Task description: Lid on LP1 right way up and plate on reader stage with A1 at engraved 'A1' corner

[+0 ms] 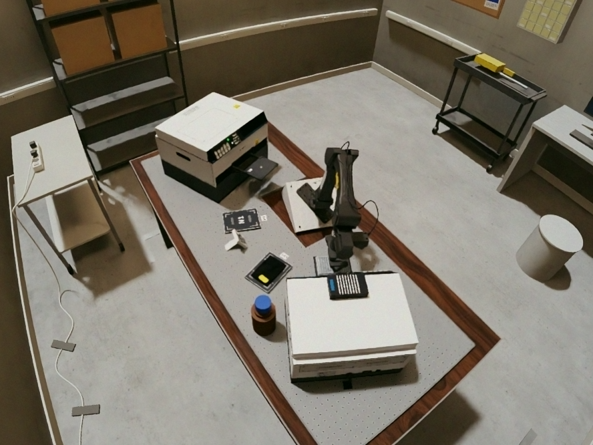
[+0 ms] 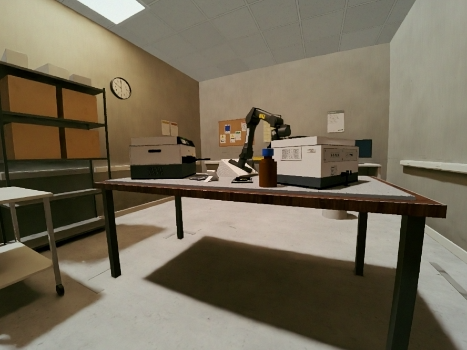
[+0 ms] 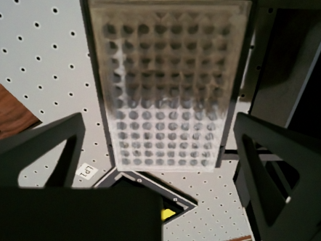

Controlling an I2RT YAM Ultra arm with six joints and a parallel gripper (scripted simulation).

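Now: hand 30 mm above the well plate. The rest, counted from my hand: label (70 mm ahead, 200 mm to the right, 120 mm below).
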